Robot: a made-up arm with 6 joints.
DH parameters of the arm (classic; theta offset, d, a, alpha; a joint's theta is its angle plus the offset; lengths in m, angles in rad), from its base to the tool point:
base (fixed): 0 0.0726 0.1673 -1.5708
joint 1: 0 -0.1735 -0.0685 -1.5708
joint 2: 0 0.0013 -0.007 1.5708
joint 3: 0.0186 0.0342 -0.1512 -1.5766
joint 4: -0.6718 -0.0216 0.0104 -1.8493
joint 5: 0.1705 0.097 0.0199 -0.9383
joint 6: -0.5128 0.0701 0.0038 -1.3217
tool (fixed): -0.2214 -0.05 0 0
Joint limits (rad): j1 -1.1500..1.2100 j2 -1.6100..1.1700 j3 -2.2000..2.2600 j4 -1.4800..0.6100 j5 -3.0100..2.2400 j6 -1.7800..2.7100
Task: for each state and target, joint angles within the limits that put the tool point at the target. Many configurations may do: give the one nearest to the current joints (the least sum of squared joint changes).
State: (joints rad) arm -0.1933 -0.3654 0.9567 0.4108 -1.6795 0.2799
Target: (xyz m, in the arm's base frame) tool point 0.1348 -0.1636 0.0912
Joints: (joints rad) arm -0.3645 -0.5661 0.8303 -0.4216 -1.6502 0.2957
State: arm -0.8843 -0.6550 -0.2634 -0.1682 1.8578 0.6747
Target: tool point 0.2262 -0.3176 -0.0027
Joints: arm -0.9066 -0.9734 -1.5031 0.2216 2.0478 0.5499
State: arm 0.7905 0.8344 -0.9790 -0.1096 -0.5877 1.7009
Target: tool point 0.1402 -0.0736 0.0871
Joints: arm 0.5218 1.1116 -1.5498 -0.5455 -0.6586 1.9817
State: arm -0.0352 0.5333 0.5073 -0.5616 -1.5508 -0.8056
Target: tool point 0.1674 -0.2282 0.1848
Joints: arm 0.5239 0.4684 0.7965 -0.0386 -1.2944 -0.7435
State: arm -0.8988 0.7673 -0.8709 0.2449 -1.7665 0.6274
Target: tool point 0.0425 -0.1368 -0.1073
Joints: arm -0.8568 1.1543 -0.8021 0.3921 -1.7565 0.5261
